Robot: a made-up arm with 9 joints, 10 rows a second.
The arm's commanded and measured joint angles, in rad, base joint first. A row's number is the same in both.
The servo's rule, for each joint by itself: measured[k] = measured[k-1] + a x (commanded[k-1-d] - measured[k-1]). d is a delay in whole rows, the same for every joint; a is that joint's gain. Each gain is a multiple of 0.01, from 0.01 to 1. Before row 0 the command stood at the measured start. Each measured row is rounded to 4 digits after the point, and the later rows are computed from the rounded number. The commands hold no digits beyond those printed.
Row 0, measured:
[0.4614, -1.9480, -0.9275, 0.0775, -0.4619, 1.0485, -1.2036, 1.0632, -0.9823]
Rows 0 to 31, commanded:
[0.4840, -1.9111, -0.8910, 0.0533, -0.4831, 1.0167, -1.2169, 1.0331, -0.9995]
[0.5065, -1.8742, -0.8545, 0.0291, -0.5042, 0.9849, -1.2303, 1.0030, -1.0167]
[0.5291, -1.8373, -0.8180, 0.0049, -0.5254, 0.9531, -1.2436, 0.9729, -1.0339]
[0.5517, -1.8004, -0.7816, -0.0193, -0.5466, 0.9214, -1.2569, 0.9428, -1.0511]
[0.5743, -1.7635, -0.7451, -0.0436, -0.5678, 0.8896, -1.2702, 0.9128, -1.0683]
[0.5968, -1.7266, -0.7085, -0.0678, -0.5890, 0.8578, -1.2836, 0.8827, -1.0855]
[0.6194, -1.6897, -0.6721, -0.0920, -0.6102, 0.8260, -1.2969, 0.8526, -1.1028]
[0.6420, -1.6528, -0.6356, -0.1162, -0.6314, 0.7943, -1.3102, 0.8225, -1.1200]
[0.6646, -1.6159, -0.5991, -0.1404, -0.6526, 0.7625, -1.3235, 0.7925, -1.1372]
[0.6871, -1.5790, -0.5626, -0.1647, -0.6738, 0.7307, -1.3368, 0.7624, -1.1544]
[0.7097, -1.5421, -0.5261, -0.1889, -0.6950, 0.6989, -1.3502, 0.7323, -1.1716]
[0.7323, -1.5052, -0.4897, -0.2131, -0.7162, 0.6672, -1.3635, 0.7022, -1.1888]
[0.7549, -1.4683, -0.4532, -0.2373, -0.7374, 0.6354, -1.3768, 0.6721, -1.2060]
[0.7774, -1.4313, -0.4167, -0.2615, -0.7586, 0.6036, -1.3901, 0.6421, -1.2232]
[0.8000, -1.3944, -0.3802, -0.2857, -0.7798, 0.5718, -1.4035, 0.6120, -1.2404]
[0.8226, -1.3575, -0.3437, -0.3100, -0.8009, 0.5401, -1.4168, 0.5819, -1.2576]
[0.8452, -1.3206, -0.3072, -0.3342, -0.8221, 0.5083, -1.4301, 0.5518, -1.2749]
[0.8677, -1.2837, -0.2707, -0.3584, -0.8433, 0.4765, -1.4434, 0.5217, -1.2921]
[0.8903, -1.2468, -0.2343, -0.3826, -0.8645, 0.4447, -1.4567, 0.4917, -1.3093]
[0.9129, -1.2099, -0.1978, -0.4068, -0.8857, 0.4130, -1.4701, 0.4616, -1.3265]
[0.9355, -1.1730, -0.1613, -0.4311, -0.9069, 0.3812, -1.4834, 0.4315, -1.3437]
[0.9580, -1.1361, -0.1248, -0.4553, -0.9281, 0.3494, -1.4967, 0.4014, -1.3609]
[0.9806, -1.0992, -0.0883, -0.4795, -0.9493, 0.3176, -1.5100, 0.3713, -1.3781]
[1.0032, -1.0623, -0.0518, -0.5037, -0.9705, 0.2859, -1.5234, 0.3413, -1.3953]
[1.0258, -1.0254, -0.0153, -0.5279, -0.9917, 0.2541, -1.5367, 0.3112, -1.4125]
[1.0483, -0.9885, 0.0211, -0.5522, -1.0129, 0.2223, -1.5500, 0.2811, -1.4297]
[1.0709, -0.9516, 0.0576, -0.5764, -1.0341, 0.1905, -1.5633, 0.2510, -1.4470]
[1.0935, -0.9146, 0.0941, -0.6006, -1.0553, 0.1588, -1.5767, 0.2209, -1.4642]
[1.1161, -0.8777, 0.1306, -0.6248, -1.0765, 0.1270, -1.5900, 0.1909, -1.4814]
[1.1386, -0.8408, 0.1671, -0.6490, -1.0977, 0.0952, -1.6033, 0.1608, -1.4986]
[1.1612, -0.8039, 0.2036, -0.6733, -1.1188, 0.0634, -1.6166, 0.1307, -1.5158]
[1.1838, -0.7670, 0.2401, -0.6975, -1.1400, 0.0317, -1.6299, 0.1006, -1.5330]
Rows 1 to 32, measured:
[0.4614, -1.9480, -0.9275, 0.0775, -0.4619, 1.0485, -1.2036, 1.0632, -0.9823]
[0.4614, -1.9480, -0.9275, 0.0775, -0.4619, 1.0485, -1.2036, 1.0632, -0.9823]
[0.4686, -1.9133, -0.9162, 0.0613, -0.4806, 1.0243, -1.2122, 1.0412, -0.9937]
[0.4807, -1.8765, -0.8971, 0.0397, -0.5014, 0.9944, -1.2240, 1.0133, -1.0089]
[0.4962, -1.8397, -0.8726, 0.0164, -0.5225, 0.9630, -1.2367, 0.9838, -1.0254]
[0.5140, -1.8028, -0.8444, -0.0075, -0.5437, 0.9314, -1.2498, 0.9539, -1.0424]
[0.5333, -1.7659, -0.8136, -0.0317, -0.5649, 0.8996, -1.2631, 0.9239, -1.0595]
[0.5536, -1.7290, -0.7810, -0.0559, -0.5861, 0.8678, -1.2764, 0.8938, -1.0767]
[0.5747, -1.6921, -0.7472, -0.0801, -0.6073, 0.8360, -1.2897, 0.8637, -1.0939]
[0.5962, -1.6552, -0.7126, -0.1043, -0.6285, 0.8043, -1.3030, 0.8336, -1.1111]
[0.6181, -1.6183, -0.6774, -0.1285, -0.6497, 0.7725, -1.3163, 0.8036, -1.1283]
[0.6402, -1.5814, -0.6418, -0.1528, -0.6709, 0.7407, -1.3296, 0.7735, -1.1455]
[0.6624, -1.5445, -0.6059, -0.1770, -0.6921, 0.7089, -1.3430, 0.7434, -1.1627]
[0.6848, -1.5076, -0.5699, -0.2012, -0.7133, 0.6772, -1.3563, 0.7133, -1.1799]
[0.7072, -1.4707, -0.5337, -0.2254, -0.7345, 0.6454, -1.3696, 0.6832, -1.1971]
[0.7297, -1.4337, -0.4974, -0.2496, -0.7557, 0.6136, -1.3829, 0.6532, -1.2143]
[0.7522, -1.3968, -0.4611, -0.2738, -0.7769, 0.5818, -1.3963, 0.6231, -1.2315]
[0.7747, -1.3599, -0.4247, -0.2981, -0.7980, 0.5501, -1.4096, 0.5930, -1.2487]
[0.7973, -1.3230, -0.3883, -0.3223, -0.8192, 0.5183, -1.4229, 0.5629, -1.2660]
[0.8198, -1.2861, -0.3518, -0.3465, -0.8404, 0.4865, -1.4362, 0.5328, -1.2832]
[0.8424, -1.2492, -0.3154, -0.3707, -0.8616, 0.4547, -1.4495, 0.5028, -1.3004]
[0.8650, -1.2123, -0.2789, -0.3949, -0.8828, 0.4230, -1.4629, 0.4727, -1.3176]
[0.8876, -1.1754, -0.2424, -0.4192, -0.9040, 0.3912, -1.4762, 0.4426, -1.3348]
[0.9101, -1.1385, -0.2059, -0.4434, -0.9252, 0.3594, -1.4895, 0.4125, -1.3520]
[0.9327, -1.1016, -0.1694, -0.4676, -0.9464, 0.3276, -1.5028, 0.3824, -1.3692]
[0.9553, -1.0647, -0.1329, -0.4918, -0.9676, 0.2959, -1.5162, 0.3524, -1.3864]
[0.9779, -1.0278, -0.0964, -0.5160, -0.9888, 0.2641, -1.5295, 0.3223, -1.4036]
[1.0004, -0.9909, -0.0600, -0.5403, -1.0100, 0.2323, -1.5428, 0.2922, -1.4208]
[1.0230, -0.9540, -0.0235, -0.5645, -1.0312, 0.2005, -1.5561, 0.2621, -1.4381]
[1.0456, -0.9170, 0.0130, -0.5887, -1.0524, 0.1688, -1.5695, 0.2320, -1.4553]
[1.0682, -0.8801, 0.0495, -0.6129, -1.0736, 0.1370, -1.5828, 0.2020, -1.4725]
[1.0907, -0.8432, 0.0860, -0.6371, -1.0948, 0.1052, -1.5961, 0.1719, -1.4897]
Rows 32 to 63, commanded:
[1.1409, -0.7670, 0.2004, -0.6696, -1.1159, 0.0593, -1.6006, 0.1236, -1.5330]
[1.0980, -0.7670, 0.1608, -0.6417, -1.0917, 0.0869, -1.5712, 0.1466, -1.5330]
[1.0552, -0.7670, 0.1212, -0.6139, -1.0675, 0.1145, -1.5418, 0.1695, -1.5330]
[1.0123, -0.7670, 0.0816, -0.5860, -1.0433, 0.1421, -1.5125, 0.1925, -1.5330]
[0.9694, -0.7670, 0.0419, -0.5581, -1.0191, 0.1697, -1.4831, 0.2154, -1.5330]
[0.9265, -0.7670, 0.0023, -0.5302, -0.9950, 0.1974, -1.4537, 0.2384, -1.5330]
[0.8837, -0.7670, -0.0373, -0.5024, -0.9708, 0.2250, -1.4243, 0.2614, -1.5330]
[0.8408, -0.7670, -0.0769, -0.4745, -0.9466, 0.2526, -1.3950, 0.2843, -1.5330]
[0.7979, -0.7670, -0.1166, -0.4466, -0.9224, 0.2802, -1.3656, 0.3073, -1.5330]
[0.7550, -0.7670, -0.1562, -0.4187, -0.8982, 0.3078, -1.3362, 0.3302, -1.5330]
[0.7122, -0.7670, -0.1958, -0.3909, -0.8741, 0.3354, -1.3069, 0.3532, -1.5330]
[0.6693, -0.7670, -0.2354, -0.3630, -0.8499, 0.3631, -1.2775, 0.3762, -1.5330]
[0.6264, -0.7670, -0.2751, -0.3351, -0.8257, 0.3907, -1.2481, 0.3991, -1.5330]
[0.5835, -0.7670, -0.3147, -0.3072, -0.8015, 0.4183, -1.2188, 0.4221, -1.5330]
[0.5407, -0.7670, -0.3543, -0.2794, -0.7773, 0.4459, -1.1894, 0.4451, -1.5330]
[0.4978, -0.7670, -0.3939, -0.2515, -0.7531, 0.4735, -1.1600, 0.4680, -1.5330]
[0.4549, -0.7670, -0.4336, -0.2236, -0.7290, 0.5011, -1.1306, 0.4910, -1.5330]
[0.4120, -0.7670, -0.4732, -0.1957, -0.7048, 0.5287, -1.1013, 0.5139, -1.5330]
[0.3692, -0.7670, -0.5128, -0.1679, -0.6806, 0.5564, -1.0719, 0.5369, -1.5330]
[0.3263, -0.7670, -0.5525, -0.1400, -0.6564, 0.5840, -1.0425, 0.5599, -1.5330]
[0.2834, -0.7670, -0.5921, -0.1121, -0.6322, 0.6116, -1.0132, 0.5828, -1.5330]
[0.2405, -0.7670, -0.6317, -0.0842, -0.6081, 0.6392, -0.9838, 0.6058, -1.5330]
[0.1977, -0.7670, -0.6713, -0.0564, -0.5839, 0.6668, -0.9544, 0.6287, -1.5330]
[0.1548, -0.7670, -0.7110, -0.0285, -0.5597, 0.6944, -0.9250, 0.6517, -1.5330]
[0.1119, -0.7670, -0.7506, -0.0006, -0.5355, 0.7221, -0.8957, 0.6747, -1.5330]
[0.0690, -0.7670, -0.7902, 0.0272, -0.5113, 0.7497, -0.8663, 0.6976, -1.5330]
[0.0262, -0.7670, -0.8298, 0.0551, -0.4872, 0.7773, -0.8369, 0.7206, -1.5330]
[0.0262, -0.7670, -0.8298, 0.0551, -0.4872, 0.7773, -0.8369, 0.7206, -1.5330]
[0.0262, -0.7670, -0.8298, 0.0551, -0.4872, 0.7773, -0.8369, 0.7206, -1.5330]
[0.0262, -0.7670, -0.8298, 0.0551, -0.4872, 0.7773, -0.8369, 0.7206, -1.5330]
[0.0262, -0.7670, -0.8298, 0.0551, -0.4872, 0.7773, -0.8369, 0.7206, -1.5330]
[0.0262, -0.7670, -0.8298, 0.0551, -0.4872, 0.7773, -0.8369, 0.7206, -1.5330]
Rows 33 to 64, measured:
[1.1133, -0.8063, 0.1225, -0.6614, -1.1159, 0.0734, -1.6094, 0.1418, -1.5069]
[1.1359, -0.7694, 0.1590, -0.6856, -1.1371, 0.0417, -1.6227, 0.1117, -1.5241]
[1.1375, -0.7671, 0.1718, -0.6749, -1.1184, 0.0551, -1.6083, 0.1204, -1.5300]
[1.1249, -0.7670, 0.1684, -0.6527, -1.0949, 0.0793, -1.5842, 0.1395, -1.5320]
[1.1026, -0.7670, 0.1538, -0.6267, -1.0708, 0.1061, -1.5566, 0.1614, -1.5327]
[1.0737, -0.7670, 0.1314, -0.5994, -1.0466, 0.1335, -1.5279, 0.1841, -1.5329]
[1.0403, -0.7670, 0.1037, -0.5717, -1.0224, 0.1610, -1.4988, 0.2069, -1.5330]
[1.0039, -0.7670, 0.0723, -0.5439, -0.9983, 0.1887, -1.4695, 0.2299, -1.5330]
[0.9654, -0.7670, 0.0383, -0.5161, -0.9741, 0.2163, -1.4401, 0.2529, -1.5330]
[0.9255, -0.7670, 0.0026, -0.4882, -0.9499, 0.2439, -1.4108, 0.2758, -1.5330]
[0.8847, -0.7670, -0.0344, -0.4603, -0.9257, 0.2715, -1.3814, 0.2988, -1.5330]
[0.8432, -0.7670, -0.0722, -0.4324, -0.9015, 0.2991, -1.3520, 0.3217, -1.5330]
[0.8013, -0.7670, -0.1105, -0.4046, -0.8774, 0.3267, -1.3227, 0.3447, -1.5330]
[0.7591, -0.7670, -0.1492, -0.3767, -0.8532, 0.3544, -1.2933, 0.3677, -1.5330]
[0.7166, -0.7670, -0.1882, -0.3488, -0.8290, 0.3820, -1.2639, 0.3906, -1.5330]
[0.6740, -0.7670, -0.2274, -0.3209, -0.8048, 0.4096, -1.2346, 0.4136, -1.5330]
[0.6313, -0.7670, -0.2667, -0.2931, -0.7806, 0.4372, -1.2052, 0.4366, -1.5330]
[0.5886, -0.7670, -0.3061, -0.2652, -0.7564, 0.4648, -1.1758, 0.4595, -1.5330]
[0.5458, -0.7670, -0.3456, -0.2373, -0.7323, 0.4924, -1.1464, 0.4825, -1.5330]
[0.5030, -0.7670, -0.3852, -0.2094, -0.7081, 0.5200, -1.1171, 0.5054, -1.5330]
[0.4602, -0.7670, -0.4248, -0.1816, -0.6839, 0.5477, -1.0877, 0.5284, -1.5330]
[0.4174, -0.7670, -0.4644, -0.1537, -0.6597, 0.5753, -1.0583, 0.5514, -1.5330]
[0.3745, -0.7670, -0.5040, -0.1258, -0.6355, 0.6029, -1.0290, 0.5743, -1.5330]
[0.3316, -0.7670, -0.5436, -0.0979, -0.6114, 0.6305, -0.9996, 0.5973, -1.5330]
[0.2888, -0.7670, -0.5832, -0.0701, -0.5872, 0.6581, -0.9702, 0.6202, -1.5330]
[0.2459, -0.7670, -0.6228, -0.0422, -0.5630, 0.6857, -0.9408, 0.6432, -1.5330]
[0.2030, -0.7670, -0.6624, -0.0143, -0.5388, 0.7134, -0.9115, 0.6662, -1.5330]
[0.1601, -0.7670, -0.7020, 0.0135, -0.5146, 0.7410, -0.8821, 0.6891, -1.5330]
[0.1173, -0.7670, -0.7416, 0.0414, -0.4905, 0.7686, -0.8527, 0.7121, -1.5330]
[0.0881, -0.7670, -0.7689, 0.0506, -0.4876, 0.7752, -0.8424, 0.7183, -1.5330]
[0.0683, -0.7670, -0.7878, 0.0536, -0.4872, 0.7768, -0.8388, 0.7200, -1.5330]
[0.0548, -0.7670, -0.8008, 0.0546, -0.4872, 0.7772, -0.8376, 0.7204, -1.5330]

